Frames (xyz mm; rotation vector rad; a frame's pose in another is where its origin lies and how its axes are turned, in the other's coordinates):
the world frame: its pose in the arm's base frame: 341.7 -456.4 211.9 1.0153 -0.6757 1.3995
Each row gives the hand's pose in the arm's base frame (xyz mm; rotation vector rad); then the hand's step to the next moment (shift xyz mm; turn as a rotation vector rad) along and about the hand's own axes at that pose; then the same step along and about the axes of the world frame.
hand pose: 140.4 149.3 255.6 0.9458 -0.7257 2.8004
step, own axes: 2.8 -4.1 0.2 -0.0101 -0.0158 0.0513
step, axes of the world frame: 4.5 1.4 -1.6 0.0312 -0.0318 0.0316
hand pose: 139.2 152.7 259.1 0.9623 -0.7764 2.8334
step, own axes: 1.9 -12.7 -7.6 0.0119 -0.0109 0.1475
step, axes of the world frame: 7.8 1.8 -12.6 0.0770 -0.0469 0.1178
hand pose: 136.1 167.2 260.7 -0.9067 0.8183 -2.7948
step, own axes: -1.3 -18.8 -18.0 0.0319 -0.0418 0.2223
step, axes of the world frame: 8.0 4.3 -24.4 0.1415 -0.0599 0.1690
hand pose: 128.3 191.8 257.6 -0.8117 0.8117 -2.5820
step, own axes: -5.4 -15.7 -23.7 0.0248 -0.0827 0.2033
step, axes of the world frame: 2.6 7.3 -27.9 0.1684 -0.0527 0.1328
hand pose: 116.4 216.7 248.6 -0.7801 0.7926 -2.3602
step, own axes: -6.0 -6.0 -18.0 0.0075 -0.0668 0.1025
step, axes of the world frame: -3.0 5.9 -18.8 0.1072 -0.0225 0.0550
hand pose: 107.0 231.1 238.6 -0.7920 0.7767 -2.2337
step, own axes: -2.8 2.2 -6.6 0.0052 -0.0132 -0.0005
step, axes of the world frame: -4.8 0.6 -5.7 0.0105 0.0095 -0.0009
